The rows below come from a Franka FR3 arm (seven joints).
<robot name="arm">
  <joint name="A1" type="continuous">
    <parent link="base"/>
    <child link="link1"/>
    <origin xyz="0 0 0.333" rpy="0 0 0"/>
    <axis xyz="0 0 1"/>
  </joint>
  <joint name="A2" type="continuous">
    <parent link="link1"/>
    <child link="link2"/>
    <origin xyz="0 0 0" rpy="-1.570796 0 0"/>
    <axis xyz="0 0 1"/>
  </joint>
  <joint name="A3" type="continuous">
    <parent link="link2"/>
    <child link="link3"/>
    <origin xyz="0 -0.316 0" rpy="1.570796 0 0"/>
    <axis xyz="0 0 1"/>
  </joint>
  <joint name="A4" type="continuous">
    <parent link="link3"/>
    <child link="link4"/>
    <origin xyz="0.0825 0 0" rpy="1.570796 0 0"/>
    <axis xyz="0 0 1"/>
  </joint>
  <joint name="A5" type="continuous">
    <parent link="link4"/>
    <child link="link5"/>
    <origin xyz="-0.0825 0.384 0" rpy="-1.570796 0 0"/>
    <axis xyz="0 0 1"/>
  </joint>
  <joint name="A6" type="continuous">
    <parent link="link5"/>
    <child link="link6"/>
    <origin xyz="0 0 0" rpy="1.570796 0 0"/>
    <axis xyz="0 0 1"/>
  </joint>
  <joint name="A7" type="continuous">
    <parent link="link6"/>
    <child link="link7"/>
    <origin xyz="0.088 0 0" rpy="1.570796 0 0"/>
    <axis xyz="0 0 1"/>
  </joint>
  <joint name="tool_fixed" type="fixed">
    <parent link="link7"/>
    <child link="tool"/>
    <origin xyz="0 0 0.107" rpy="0 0 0"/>
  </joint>
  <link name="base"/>
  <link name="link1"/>
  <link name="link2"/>
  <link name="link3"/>
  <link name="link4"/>
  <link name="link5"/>
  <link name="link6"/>
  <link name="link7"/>
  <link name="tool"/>
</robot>
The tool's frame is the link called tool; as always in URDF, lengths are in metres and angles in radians. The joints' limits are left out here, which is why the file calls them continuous.
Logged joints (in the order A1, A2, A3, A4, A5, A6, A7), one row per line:
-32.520 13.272 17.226 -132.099 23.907 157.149 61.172
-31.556 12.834 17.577 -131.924 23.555 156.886 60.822
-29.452 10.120 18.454 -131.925 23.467 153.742 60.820
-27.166 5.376 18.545 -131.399 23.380 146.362 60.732
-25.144 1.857 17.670 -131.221 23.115 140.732 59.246
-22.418 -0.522 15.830 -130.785 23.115 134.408 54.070
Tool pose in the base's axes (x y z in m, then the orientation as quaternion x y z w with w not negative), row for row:
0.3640 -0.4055 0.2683 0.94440 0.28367 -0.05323 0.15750
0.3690 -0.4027 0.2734 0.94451 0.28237 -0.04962 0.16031
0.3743 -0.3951 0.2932 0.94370 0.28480 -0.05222 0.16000
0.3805 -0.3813 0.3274 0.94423 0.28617 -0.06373 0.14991
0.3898 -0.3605 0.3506 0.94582 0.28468 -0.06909 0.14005
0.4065 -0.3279 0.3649 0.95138 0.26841 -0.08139 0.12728
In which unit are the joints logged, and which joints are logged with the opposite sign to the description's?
The joints are logged in degrees. Opposite sign: A3, A5, A7.
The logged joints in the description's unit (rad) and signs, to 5 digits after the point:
-0.56758 0.23164 -0.30065 -2.30556 -0.41726 2.74277 -1.06765
-0.55076 0.22400 -0.30678 -2.30251 -0.41111 2.73818 -1.06154
-0.51403 0.17663 -0.32208 -2.30253 -0.40958 2.68330 -1.06151
-0.47414 0.09383 -0.32367 -2.29335 -0.40806 2.55450 -1.05997
-0.43885 0.03241 -0.30840 -2.29024 -0.40343 2.45624 -1.03404
-0.39127 -0.00911 -0.27629 -2.28263 -0.40343 2.34586 -0.94370

